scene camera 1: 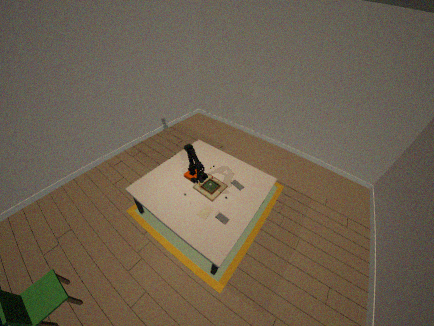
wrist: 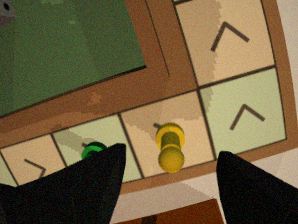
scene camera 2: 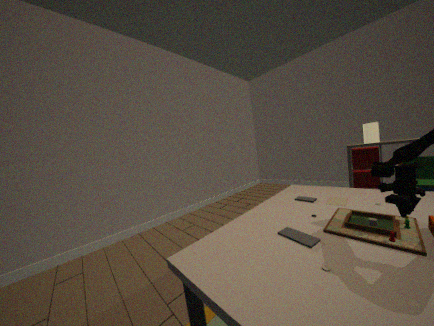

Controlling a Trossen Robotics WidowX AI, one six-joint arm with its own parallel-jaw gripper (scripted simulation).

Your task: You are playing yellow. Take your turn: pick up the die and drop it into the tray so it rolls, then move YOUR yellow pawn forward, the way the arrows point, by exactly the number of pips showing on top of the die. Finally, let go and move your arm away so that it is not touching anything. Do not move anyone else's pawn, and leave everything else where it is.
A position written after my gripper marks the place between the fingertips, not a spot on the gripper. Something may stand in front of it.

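Observation:
I see a yellow pawn [wrist: 170,137], and with it a green felt tray [wrist: 53,53]. My own gripper [scene camera 2: 405,215] I see as well, and in the wrist view the gripper [wrist: 172,157] shows too.

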